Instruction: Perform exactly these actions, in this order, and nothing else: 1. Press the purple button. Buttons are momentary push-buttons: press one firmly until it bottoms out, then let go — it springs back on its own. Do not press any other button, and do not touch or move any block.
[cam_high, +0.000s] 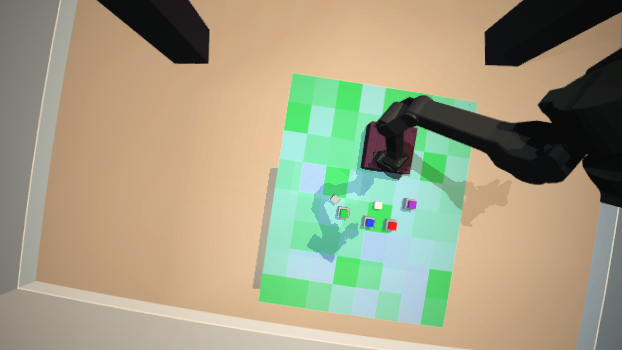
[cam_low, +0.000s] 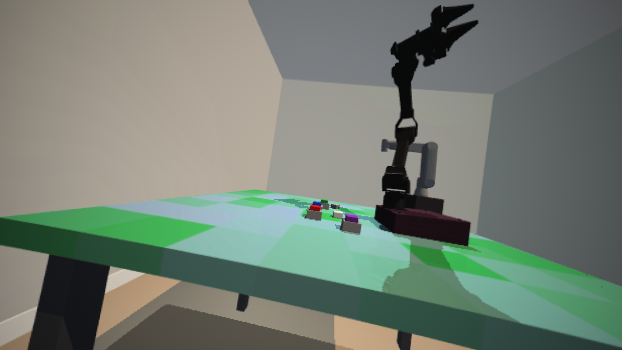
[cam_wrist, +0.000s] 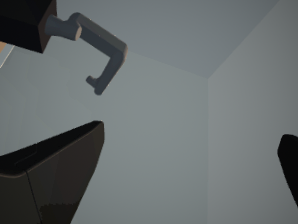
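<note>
Now: gripper tip 650 mm above the purple button, 290 mm short of it and 10 mm to the right of it. Round my gripper tip: blue button (650 mm below, 370 mm ahead, 180 mm to the right); white block (670 mm below, 290 mm ahead, 130 mm to the right); red button (650 mm below, 380 mm ahead, 80 mm to the right).
</note>
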